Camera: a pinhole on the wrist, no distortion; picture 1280 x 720 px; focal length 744.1 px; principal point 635.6 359.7 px. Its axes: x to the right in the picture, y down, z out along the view. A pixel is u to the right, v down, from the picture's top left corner.
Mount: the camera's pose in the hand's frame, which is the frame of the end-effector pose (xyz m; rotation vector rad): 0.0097 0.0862 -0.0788 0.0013 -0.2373 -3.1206
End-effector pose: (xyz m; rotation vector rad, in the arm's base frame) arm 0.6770 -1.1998 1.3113 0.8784 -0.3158 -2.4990
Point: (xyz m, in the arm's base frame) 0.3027 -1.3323 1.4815
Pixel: 249 554
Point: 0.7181 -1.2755 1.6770
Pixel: 1050 195
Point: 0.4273 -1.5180 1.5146
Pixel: 232 150
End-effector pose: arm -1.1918 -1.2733 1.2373 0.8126 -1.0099 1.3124
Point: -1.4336 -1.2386 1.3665
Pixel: outside the picture
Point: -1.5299 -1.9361 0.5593
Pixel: outside the picture
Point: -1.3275 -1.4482 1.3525
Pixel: 551 422
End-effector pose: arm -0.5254 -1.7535 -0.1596 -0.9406 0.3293 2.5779
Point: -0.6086 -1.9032 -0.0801
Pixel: 847 5
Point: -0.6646 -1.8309 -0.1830
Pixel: 110 224
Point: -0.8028 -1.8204 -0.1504
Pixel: 111 181
